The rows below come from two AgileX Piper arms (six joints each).
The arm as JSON. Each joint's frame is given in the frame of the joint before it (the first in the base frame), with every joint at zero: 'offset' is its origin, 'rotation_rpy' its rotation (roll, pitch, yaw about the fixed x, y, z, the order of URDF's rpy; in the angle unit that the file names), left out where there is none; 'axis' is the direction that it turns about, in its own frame. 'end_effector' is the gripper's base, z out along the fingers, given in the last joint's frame.
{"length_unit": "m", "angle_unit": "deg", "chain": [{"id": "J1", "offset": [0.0, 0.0, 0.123], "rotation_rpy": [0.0, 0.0, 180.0], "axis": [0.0, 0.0, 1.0]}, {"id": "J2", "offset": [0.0, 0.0, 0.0], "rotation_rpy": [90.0, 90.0, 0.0], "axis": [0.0, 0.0, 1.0]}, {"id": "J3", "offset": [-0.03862, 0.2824, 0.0], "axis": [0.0, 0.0, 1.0]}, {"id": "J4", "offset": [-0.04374, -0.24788, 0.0], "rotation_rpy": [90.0, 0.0, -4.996], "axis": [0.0, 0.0, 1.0]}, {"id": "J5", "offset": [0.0, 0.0, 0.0], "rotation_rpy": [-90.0, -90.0, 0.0], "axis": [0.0, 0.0, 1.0]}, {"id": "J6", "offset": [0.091, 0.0, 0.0], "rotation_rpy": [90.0, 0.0, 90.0], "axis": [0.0, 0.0, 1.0]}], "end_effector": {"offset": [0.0, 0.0, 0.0]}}
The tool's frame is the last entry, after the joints.
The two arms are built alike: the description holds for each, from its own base.
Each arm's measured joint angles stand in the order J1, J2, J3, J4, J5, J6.
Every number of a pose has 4 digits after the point. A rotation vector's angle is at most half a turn.
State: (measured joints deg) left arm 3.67 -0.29 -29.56 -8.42 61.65 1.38; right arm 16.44 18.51 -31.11 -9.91 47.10 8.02
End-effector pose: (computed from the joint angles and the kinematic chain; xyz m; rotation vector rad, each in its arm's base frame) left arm -0.0079 -0.0123 0.2812 -0.0307 2.0318 -0.1201; right arm 0.0567 0.0048 0.3022 -0.1977 2.0649 0.0577
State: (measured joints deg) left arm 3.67 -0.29 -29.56 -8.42 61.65 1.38; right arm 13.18 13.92 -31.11 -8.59 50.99 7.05
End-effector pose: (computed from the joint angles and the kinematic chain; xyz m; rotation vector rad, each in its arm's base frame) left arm -0.0079 -0.0123 0.2812 -0.0307 2.0318 -0.1201; right arm 0.0399 -0.0015 0.3004 -0.1367 2.0600 0.0390
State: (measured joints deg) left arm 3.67 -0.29 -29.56 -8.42 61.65 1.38; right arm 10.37 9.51 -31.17 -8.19 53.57 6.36
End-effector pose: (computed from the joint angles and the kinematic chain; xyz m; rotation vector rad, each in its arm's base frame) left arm -0.0079 -0.0123 0.2812 -0.0307 2.0318 -0.1201; right arm 0.0244 -0.0061 0.2994 -0.0856 2.0305 0.0132
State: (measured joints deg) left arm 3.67 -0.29 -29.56 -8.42 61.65 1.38; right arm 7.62 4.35 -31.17 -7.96 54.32 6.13
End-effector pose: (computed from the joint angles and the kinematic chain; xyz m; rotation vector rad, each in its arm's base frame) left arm -0.0079 -0.0123 0.2812 -0.0307 2.0318 -0.1201; right arm 0.0078 -0.0093 0.2996 -0.0310 1.9561 -0.0060
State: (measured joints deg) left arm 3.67 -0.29 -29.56 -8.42 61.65 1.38; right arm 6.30 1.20 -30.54 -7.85 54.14 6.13
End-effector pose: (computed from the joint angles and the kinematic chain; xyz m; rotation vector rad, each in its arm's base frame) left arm -0.0079 -0.0123 0.2812 -0.0307 2.0318 -0.1201; right arm -0.0005 -0.0102 0.2969 -0.0050 1.9098 -0.0139
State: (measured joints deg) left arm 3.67 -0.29 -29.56 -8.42 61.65 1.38; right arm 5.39 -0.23 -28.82 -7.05 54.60 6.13
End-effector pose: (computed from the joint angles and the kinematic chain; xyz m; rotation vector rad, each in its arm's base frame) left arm -0.0079 -0.0123 0.2812 -0.0307 2.0318 -0.1201; right arm -0.0013 -0.0093 0.2876 0.0107 1.9241 -0.0096
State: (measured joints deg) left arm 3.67 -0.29 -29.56 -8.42 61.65 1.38; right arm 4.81 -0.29 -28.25 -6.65 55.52 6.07
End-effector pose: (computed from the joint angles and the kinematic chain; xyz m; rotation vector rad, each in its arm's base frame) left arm -0.0079 -0.0123 0.2812 -0.0307 2.0318 -0.1201; right arm -0.0009 -0.0088 0.2834 0.0203 1.9494 -0.0113
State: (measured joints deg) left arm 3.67 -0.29 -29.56 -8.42 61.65 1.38; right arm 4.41 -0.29 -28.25 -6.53 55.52 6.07
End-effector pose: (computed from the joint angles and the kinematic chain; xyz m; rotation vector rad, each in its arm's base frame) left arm -0.0079 -0.0123 0.2812 -0.0307 2.0318 -0.1201; right arm -0.0010 -0.0086 0.2834 0.0271 1.9495 -0.0135
